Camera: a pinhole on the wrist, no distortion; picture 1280 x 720 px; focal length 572.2 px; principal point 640.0 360.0 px. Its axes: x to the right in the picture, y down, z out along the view. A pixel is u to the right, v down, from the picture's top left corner.
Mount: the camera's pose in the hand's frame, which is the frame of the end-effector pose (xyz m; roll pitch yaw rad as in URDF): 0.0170 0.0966 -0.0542 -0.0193 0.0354 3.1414
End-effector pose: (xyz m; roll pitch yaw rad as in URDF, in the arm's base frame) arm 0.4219 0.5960 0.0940 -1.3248 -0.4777 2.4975
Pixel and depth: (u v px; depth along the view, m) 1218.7 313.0 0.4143
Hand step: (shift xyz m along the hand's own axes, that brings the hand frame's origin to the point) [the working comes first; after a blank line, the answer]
In the camera's frame: 0.4190 -0.0340 0.4143

-0.4164 0.1227 0.3456
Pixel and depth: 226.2 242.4 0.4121
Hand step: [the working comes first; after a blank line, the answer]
In the camera's frame: -0.2980 -0.0847 0.4121

0.3002 0.1733 0.3697
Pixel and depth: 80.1 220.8 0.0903
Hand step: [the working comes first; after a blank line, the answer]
In the camera's frame: -0.0884 -0.0220 0.0903

0.1021 0.1168 0.0396
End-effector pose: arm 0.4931 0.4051 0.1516 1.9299 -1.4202 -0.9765
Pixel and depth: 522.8 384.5 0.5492
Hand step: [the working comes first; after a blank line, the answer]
In the camera's frame: -0.1125 0.0235 0.5492

0.1100 0.0625 0.4981
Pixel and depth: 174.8 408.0 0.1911
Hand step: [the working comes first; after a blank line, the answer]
In the camera's frame: -0.1554 0.0160 0.1911

0.1655 0.0769 0.1419
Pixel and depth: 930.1 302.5 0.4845
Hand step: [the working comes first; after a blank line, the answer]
In the camera's frame: 0.2456 -0.0487 0.4845

-0.2457 0.1360 0.4222
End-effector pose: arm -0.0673 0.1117 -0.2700 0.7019 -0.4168 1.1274
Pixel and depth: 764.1 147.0 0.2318
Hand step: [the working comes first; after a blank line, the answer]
In the camera's frame: 0.0503 -0.0863 0.2318

-0.0415 0.1784 0.1773
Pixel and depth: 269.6 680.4 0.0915
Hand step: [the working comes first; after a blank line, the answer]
In the camera's frame: -0.0592 0.0512 0.0915

0.0730 0.0436 0.0383
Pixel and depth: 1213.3 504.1 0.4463
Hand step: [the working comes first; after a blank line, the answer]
In the camera's frame: 0.4472 0.1124 0.4463

-0.4456 -0.0243 0.3737
